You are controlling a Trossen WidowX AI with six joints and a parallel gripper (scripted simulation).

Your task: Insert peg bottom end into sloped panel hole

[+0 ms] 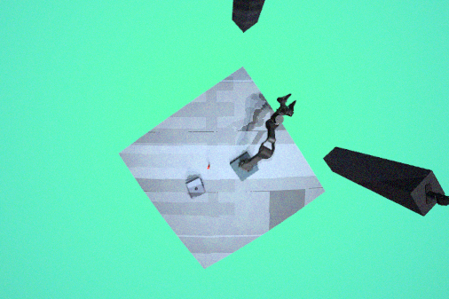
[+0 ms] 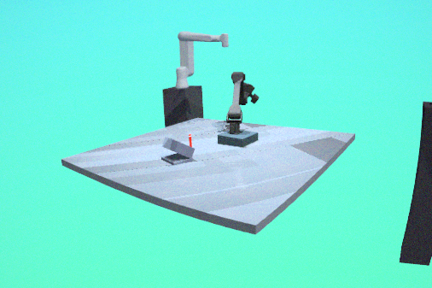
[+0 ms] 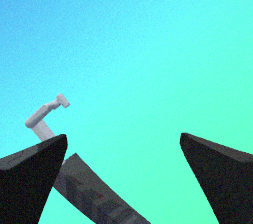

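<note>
Now: the red peg 81 cm ahead of my gripper tip, 17 cm below it and 3 cm to the left of it. Round my gripper tip: flat base plate 101 cm ahead, 22 cm below, 9 cm to the left; then sloped grey panel 100 cm ahead, 16 cm below, 9 cm to the left.
</note>
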